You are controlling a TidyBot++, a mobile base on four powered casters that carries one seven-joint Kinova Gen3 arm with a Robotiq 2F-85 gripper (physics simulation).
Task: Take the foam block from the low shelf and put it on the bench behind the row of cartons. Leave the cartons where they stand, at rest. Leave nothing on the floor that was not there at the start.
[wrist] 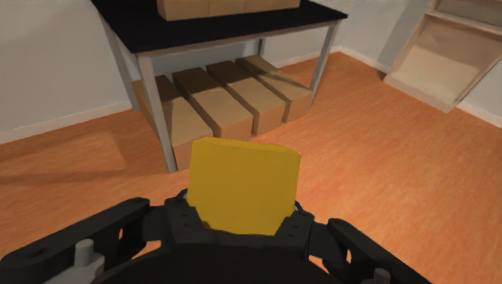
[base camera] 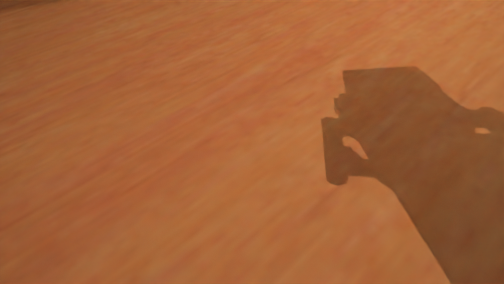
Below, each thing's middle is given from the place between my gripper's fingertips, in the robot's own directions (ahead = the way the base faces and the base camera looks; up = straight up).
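With the yellow foam block [wrist: 241,187] in sight, I find that my hand is 20 mm below it and 20 mm past it.
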